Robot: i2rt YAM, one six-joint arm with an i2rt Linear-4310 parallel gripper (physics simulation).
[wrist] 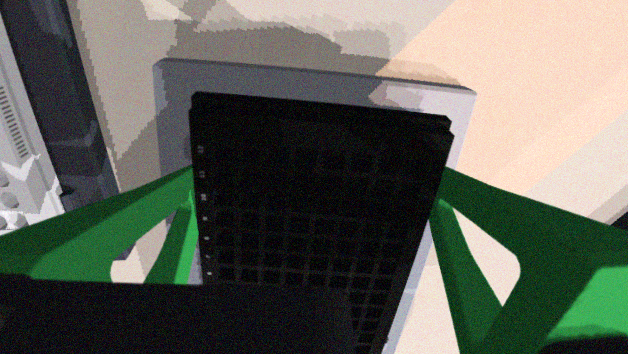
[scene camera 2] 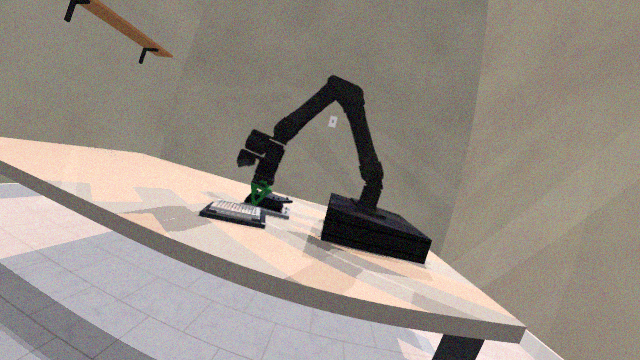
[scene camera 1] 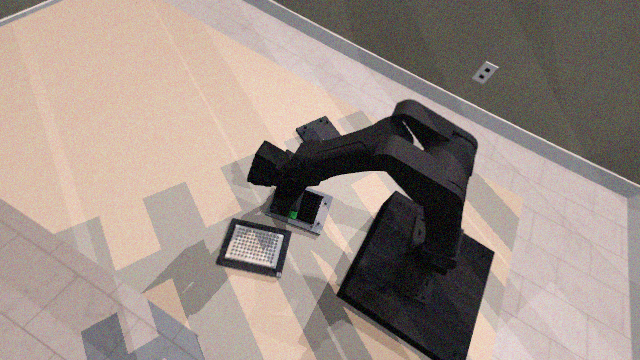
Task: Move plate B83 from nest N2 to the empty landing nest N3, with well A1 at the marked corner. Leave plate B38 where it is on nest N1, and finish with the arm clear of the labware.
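Note:
My gripper (scene camera 1: 295,212) (scene camera 2: 260,192) (wrist: 314,177) has green fingers shut on the long sides of the black plate B83 (scene camera 1: 311,207) (scene camera 2: 270,203) (wrist: 320,150). The plate looks about level, low over or on the light grey nest (scene camera 1: 326,202) (scene camera 2: 284,216) (wrist: 300,80), apparently N3. A grey rim shows around the plate; whether it touches the nest is hidden. Numbers run down the plate's left edge in the wrist view; A1 and the marked corner cannot be made out. The white plate B38 (scene camera 1: 255,245) (scene camera 2: 232,208) (wrist: 22,125) lies in the dark nest N1 (scene camera 1: 285,245) (wrist: 75,120).
Another dark nest (scene camera 1: 320,129), apparently N2, stands behind the forearm with no plate visible on its exposed part. The black arm base (scene camera 1: 415,295) (scene camera 2: 375,230) stands to the right. N1 is close beside the grey nest, near the left finger in the wrist view.

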